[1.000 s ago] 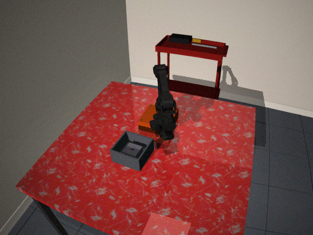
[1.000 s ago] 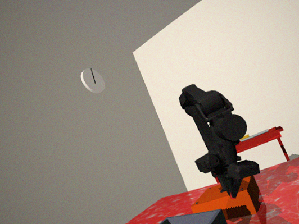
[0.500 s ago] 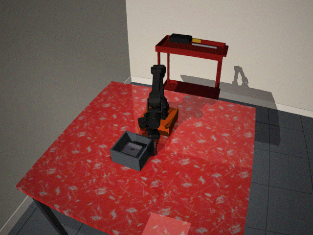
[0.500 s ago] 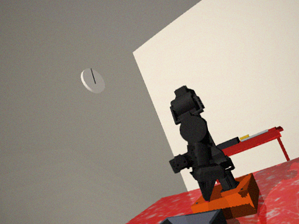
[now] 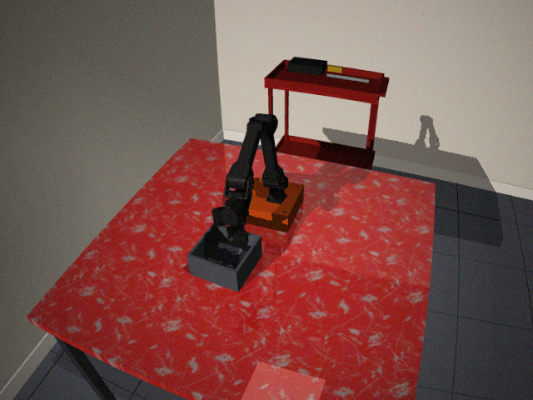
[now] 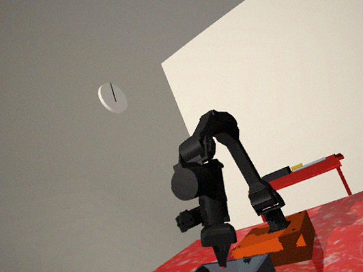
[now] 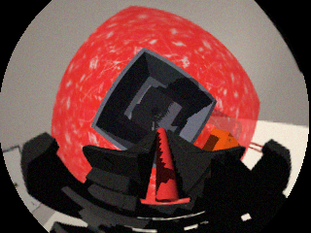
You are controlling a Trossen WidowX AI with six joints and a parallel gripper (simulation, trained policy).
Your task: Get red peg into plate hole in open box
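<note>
Right now my gripper tip is 1 cm to the right of the red peg and 3 cm below it. Round my gripper tip: grey box: 2 cm ahead, 2 cm to the right, 9 cm below; grey plate: 2 cm ahead, 2 cm to the right, 7 cm below.
</note>
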